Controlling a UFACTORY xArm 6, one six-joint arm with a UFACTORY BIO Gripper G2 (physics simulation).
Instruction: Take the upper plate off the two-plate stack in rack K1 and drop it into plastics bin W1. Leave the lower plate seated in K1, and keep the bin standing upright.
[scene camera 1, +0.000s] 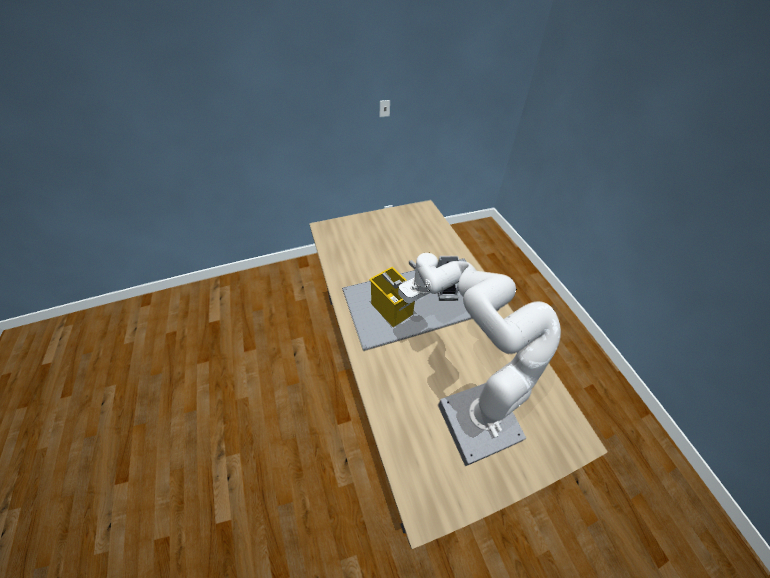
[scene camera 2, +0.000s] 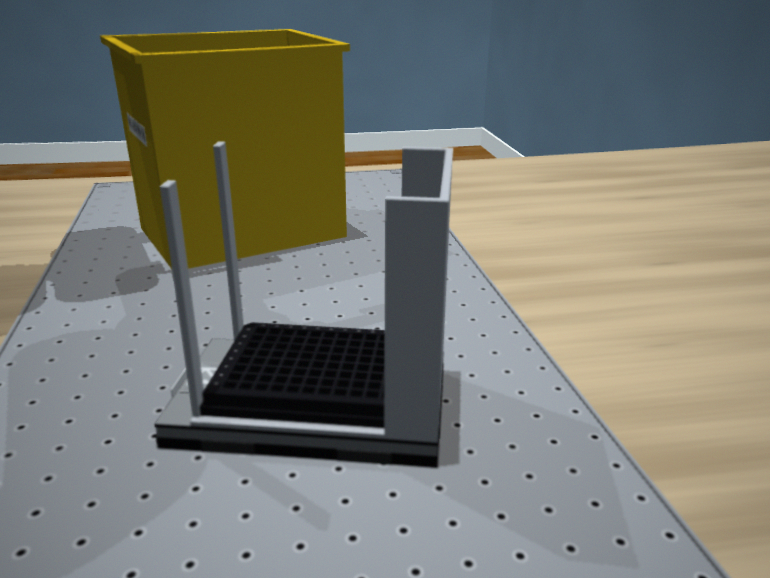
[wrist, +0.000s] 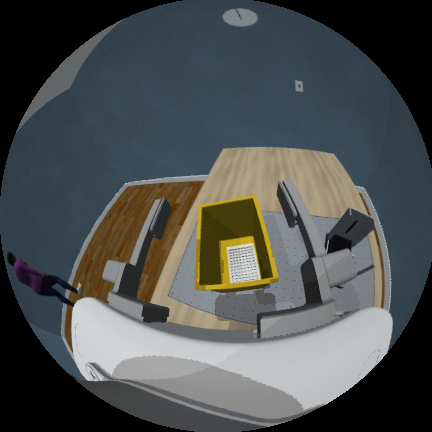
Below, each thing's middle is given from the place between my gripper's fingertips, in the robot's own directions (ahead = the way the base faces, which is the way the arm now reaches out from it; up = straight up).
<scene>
Right now my hand is 200 mm above the yellow bin W1 (scene camera 2: 275, 97), 10 mm to the right of it and 10 mm short of it. The rest, counted from my hand: black plate (scene camera 2: 279, 372) (310 mm to the right, 270 mm below, 50 mm ahead); white plate (wrist: 242, 264) (280 mm below, 10 mm to the right).
</scene>
